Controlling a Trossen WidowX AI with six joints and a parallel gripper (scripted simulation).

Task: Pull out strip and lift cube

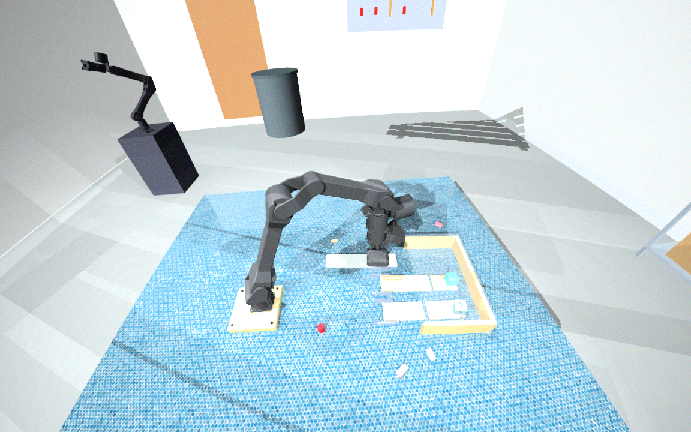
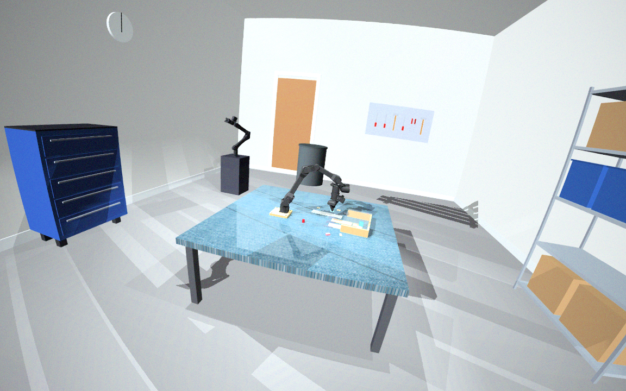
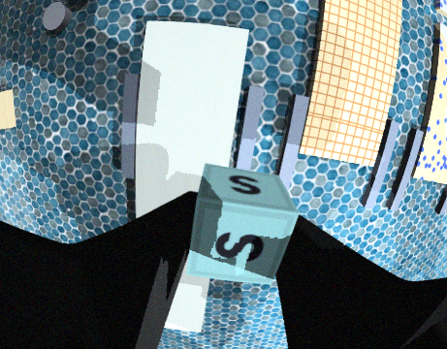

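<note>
Now: the tan strip 9 cm ahead of my gripper tip, 7 cm to the right of it and 5 cm below it. The rest, counted from my gripper tip: red piece: 18 cm behind, 20 cm to the right, 4 cm below.
</note>
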